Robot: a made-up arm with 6 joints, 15 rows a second.
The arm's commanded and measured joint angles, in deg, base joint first. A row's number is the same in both.
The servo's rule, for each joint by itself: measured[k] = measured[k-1] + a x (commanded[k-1-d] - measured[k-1]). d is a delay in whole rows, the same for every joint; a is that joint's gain. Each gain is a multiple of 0.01, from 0.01 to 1. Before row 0 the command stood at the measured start. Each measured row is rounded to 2 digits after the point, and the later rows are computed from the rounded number. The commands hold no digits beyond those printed.
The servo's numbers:
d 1
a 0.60 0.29 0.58 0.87 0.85 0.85
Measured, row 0: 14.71 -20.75 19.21 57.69 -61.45 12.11
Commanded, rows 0 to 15: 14.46 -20.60 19.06 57.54 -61.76 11.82; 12.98 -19.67 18.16 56.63 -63.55 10.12; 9.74 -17.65 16.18 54.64 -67.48 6.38; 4.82 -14.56 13.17 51.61 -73.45 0.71; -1.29 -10.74 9.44 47.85 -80.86 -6.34; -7.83 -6.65 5.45 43.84 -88.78 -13.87; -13.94 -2.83 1.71 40.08 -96.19 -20.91; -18.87 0.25 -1.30 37.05 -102.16 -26.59; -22.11 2.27 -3.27 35.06 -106.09 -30.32; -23.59 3.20 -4.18 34.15 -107.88 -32.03; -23.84 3.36 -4.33 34.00 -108.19 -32.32; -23.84 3.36 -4.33 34.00 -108.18 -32.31; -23.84 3.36 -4.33 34.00 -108.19 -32.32; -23.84 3.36 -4.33 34.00 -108.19 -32.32; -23.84 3.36 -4.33 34.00 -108.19 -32.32; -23.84 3.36 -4.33 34.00 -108.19 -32.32
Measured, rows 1 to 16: 14.71 -20.75 19.21 57.69 -61.45 12.11; 14.56 -20.71 19.12 57.56 -61.71 11.86; 13.61 -20.41 18.56 56.75 -63.27 10.38; 11.29 -19.61 17.18 54.91 -66.85 6.98; 7.41 -18.15 14.85 52.04 -72.46 1.65; 2.19 -16.00 11.71 48.39 -79.60 -5.14; -3.82 -13.29 8.08 44.43 -87.40 -12.56; -9.89 -10.26 4.39 40.65 -94.87 -19.66; -15.28 -7.21 1.09 37.52 -101.07 -25.55; -19.38 -4.46 -1.44 35.38 -105.34 -29.60; -21.91 -2.24 -3.03 34.31 -107.50 -31.67; -23.07 -0.62 -3.78 34.04 -108.09 -32.22; -23.53 0.53 -4.10 34.01 -108.17 -32.30; -23.72 1.35 -4.23 34.00 -108.19 -32.32; -23.79 1.93 -4.29 34.00 -108.19 -32.32; -23.82 2.34 -4.31 34.00 -108.19 -32.32
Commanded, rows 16 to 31: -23.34 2.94 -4.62 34.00 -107.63 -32.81; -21.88 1.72 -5.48 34.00 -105.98 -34.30; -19.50 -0.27 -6.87 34.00 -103.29 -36.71; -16.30 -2.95 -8.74 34.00 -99.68 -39.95; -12.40 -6.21 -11.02 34.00 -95.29 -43.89; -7.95 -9.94 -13.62 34.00 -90.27 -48.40; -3.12 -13.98 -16.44 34.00 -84.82 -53.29; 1.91 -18.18 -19.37 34.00 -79.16 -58.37; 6.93 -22.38 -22.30 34.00 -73.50 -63.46; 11.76 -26.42 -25.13 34.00 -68.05 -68.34; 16.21 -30.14 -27.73 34.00 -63.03 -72.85; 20.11 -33.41 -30.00 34.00 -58.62 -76.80; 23.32 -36.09 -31.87 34.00 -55.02 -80.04; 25.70 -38.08 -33.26 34.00 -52.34 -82.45; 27.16 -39.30 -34.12 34.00 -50.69 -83.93; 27.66 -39.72 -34.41 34.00 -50.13 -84.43
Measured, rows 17 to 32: -23.83 2.64 -4.32 34.00 -108.19 -32.32; -23.54 2.73 -4.49 34.00 -107.71 -32.74; -22.54 2.44 -5.06 34.00 -106.24 -34.07; -20.72 1.65 -6.11 34.00 -103.73 -36.31; -18.07 0.32 -7.64 34.00 -100.29 -39.40; -14.67 -1.57 -9.60 34.00 -96.04 -43.22; -10.64 -4.00 -11.93 34.00 -91.14 -47.62; -6.13 -6.89 -14.55 34.00 -85.77 -52.44; -1.31 -10.16 -17.35 34.00 -80.15 -57.48; 3.63 -13.70 -20.22 34.00 -74.50 -62.56; 8.51 -17.39 -23.07 34.00 -69.02 -67.47; 13.13 -21.09 -25.77 34.00 -63.93 -72.04; 17.32 -24.66 -28.22 34.00 -59.42 -76.09; 20.92 -27.97 -30.34 34.00 -55.68 -79.45; 23.79 -30.90 -32.03 34.00 -52.84 -82.00; 25.81 -33.34 -33.24 34.00 -51.01 -83.64
